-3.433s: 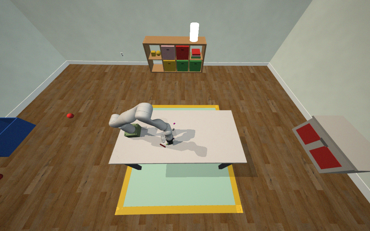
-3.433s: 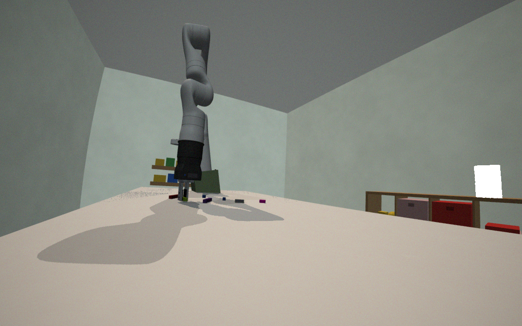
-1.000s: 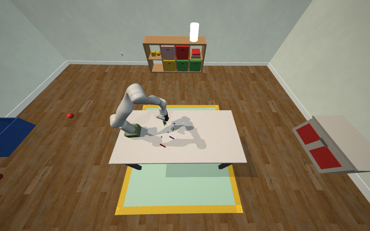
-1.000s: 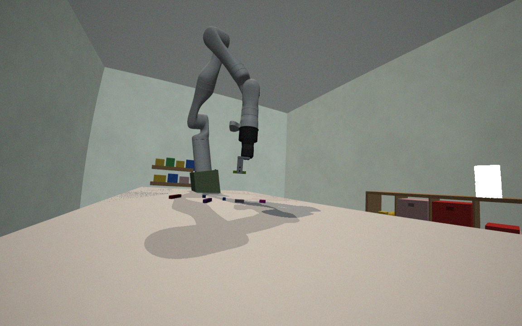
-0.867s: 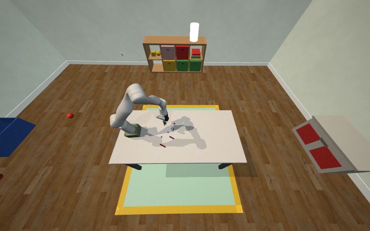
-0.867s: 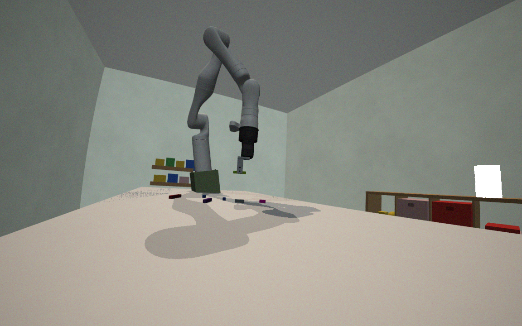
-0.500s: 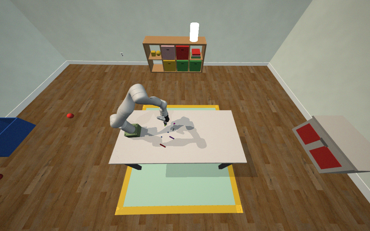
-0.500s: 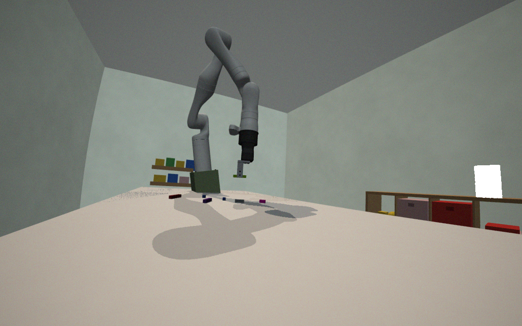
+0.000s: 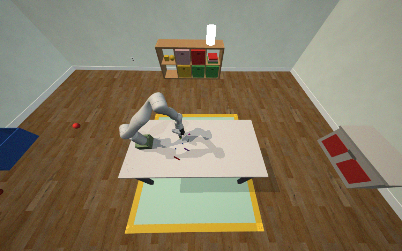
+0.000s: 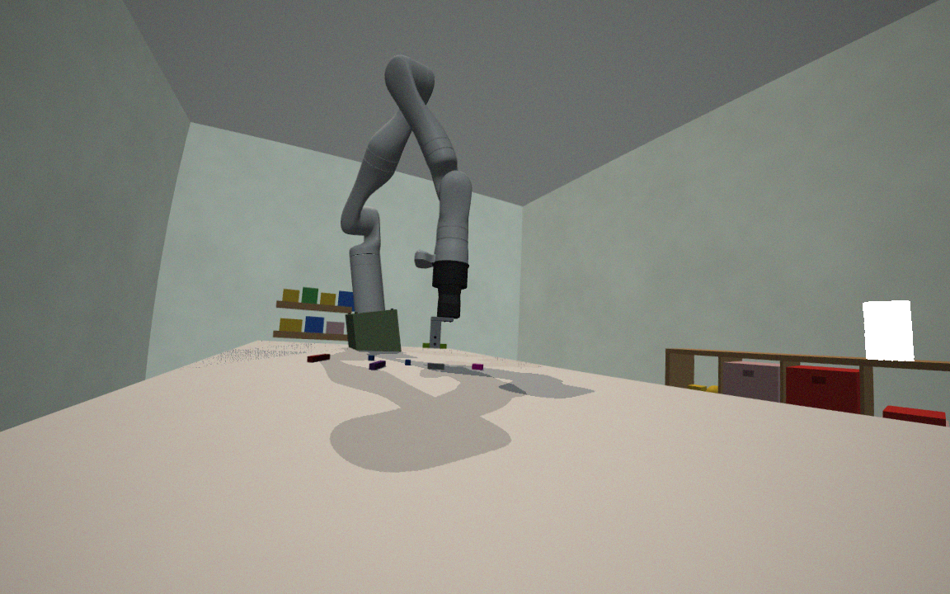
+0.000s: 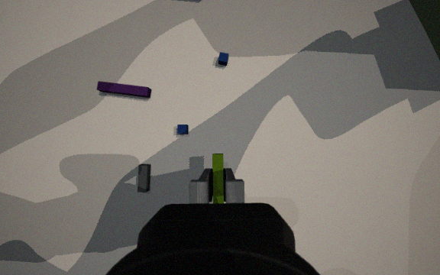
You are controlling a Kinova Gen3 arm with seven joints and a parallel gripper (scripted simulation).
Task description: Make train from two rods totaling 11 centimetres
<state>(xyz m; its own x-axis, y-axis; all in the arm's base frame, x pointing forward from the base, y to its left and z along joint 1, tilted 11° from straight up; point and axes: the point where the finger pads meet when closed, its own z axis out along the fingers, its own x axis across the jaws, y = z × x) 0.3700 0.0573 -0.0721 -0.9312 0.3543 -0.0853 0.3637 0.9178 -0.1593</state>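
The small blue rod is 20 mm ahead of my hand, 60 mm to the right of it and 50 mm below it. The rest, counted from my hand: magenta rod 90 mm ahead, 50 mm to the left, 50 mm below; then lime rod 10 mm below; then grey rod 80 mm ahead, 30 mm to the right, 50 mm below.
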